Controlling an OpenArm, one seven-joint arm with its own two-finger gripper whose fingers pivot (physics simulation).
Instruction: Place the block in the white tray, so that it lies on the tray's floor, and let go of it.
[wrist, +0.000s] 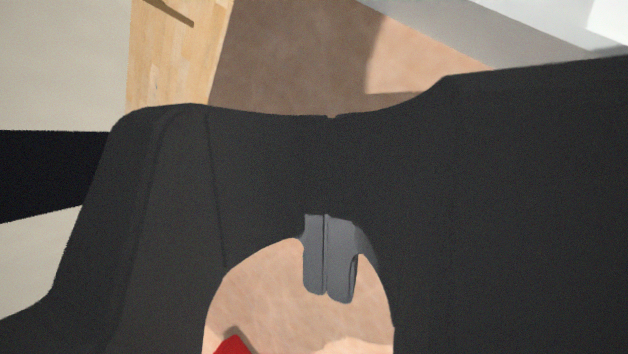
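My gripper (337, 204) is shut, its two grey fingertips pressed together with no block between them, above the pinkish-tan table top. A red block (233, 346) shows in part at the bottom edge of the view, below and to the left of the fingertips, apart from them. The white tray (440, 35) shows in part at the upper right, where its outer wall crosses the corner. The tray's floor is mostly out of view or hidden behind the dark gripper body.
The pinkish-tan table top (410, 55) lies under the gripper, with a broad shadow on it. Its edge runs down at the upper left, and a wooden floor (165, 65) shows beyond it. The dark gripper body hides much of the middle.
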